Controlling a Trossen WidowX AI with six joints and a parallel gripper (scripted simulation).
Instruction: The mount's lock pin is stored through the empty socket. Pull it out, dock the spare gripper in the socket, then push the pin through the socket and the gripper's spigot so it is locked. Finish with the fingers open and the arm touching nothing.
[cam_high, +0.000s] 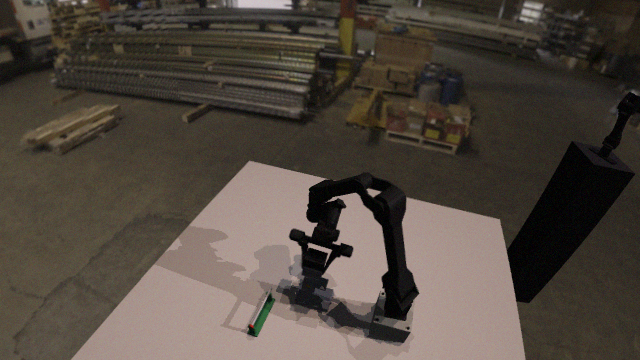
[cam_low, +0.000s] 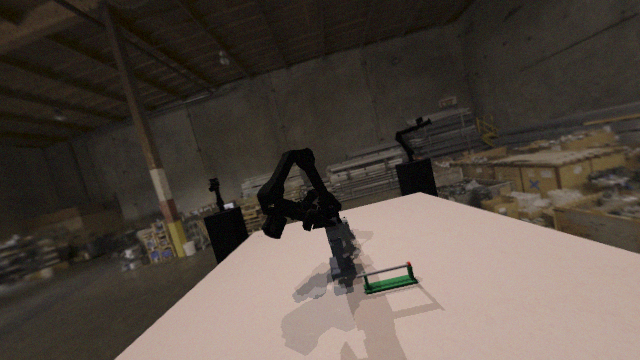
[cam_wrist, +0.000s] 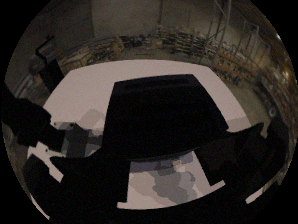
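Right now my gripper tip is 130 mm short of the green cradle, 100 mm to the right of it and 140 mm above it. Also, from my gripper tip: grey mount 10 mm to the right, 110 mm below; then spare gripper 20 mm to the right.
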